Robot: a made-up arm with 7 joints.
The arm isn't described. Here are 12 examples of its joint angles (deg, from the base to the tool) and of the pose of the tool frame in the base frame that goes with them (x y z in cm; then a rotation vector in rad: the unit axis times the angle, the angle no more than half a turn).
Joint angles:
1: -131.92 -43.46 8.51 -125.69 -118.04 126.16 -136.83
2: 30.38 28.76 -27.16 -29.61 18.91 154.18 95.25
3: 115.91 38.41 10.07 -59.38 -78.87 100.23 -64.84
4: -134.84 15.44 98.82 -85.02 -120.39 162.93 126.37
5: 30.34 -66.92 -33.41 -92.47 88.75 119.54 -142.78
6: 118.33 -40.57 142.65 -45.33 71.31 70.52 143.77
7: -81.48 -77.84 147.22 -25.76 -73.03 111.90 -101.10
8: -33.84 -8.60 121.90 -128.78 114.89 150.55 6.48
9: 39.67 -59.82 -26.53 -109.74 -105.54 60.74 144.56
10: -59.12 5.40 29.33 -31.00 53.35 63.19 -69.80
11: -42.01 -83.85 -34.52 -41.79 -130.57 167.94 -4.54
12: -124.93 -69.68 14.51 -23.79 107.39 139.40 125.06
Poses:
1: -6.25 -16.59 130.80 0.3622 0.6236 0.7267
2: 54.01 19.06 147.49 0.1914 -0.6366 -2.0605
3: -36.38 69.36 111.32 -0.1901 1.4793 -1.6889
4: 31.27 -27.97 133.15 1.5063 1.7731 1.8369
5: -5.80 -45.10 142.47 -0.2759 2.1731 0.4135
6: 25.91 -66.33 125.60 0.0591 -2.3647 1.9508
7: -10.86 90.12 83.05 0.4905 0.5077 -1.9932
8: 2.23 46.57 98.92 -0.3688 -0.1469 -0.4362
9: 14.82 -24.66 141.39 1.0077 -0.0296 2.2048
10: 22.19 -16.13 162.14 -0.0422 -2.2287 0.3308
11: -64.52 38.06 119.71 2.1011 -0.7056 -0.0781
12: 40.33 65.77 127.32 0.2456 -0.8958 -2.0680
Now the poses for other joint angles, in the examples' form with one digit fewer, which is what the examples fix.
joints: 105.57 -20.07 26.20 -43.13 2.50 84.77 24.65
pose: -6.2 -2.6 166.2 1.045 -1.491 0.512
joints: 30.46 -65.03 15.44 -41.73 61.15 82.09 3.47
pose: -53.4 -26.2 142.3 1.165 -2.239 0.105
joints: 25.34 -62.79 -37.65 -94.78 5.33 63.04 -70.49
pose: -2.6 -40.2 142.8 0.030 -2.019 0.272
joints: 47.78 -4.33 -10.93 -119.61 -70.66 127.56 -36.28
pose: 43.8 33.7 114.6 -0.786 -1.940 1.953
